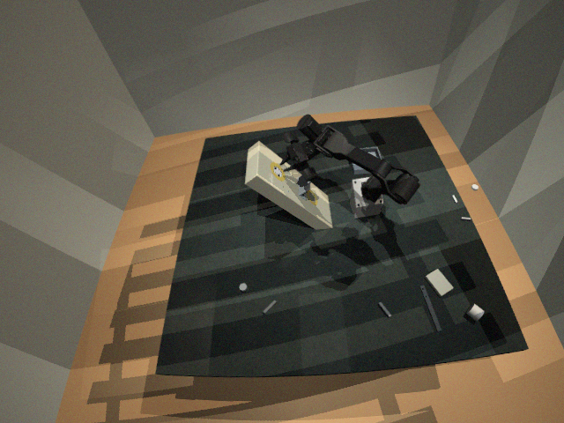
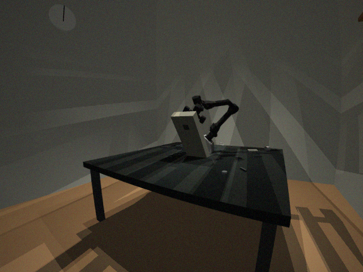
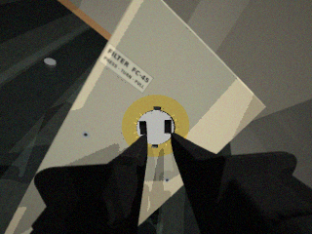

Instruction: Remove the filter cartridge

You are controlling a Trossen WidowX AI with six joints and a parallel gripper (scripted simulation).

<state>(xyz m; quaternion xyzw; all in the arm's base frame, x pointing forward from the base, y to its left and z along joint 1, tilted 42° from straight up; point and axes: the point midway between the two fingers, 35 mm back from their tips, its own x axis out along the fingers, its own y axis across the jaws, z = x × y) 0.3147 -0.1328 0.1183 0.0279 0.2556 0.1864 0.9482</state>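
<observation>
Now: gripper tip 3 cm short of the round filter cartridge and 2 cm above it. Also, from my gripper tip: cream block: 52 cm behind, 41 cm to the left, 29 cm below; grey tray: 41 cm behind, 26 cm to the right, 28 cm below.
</observation>
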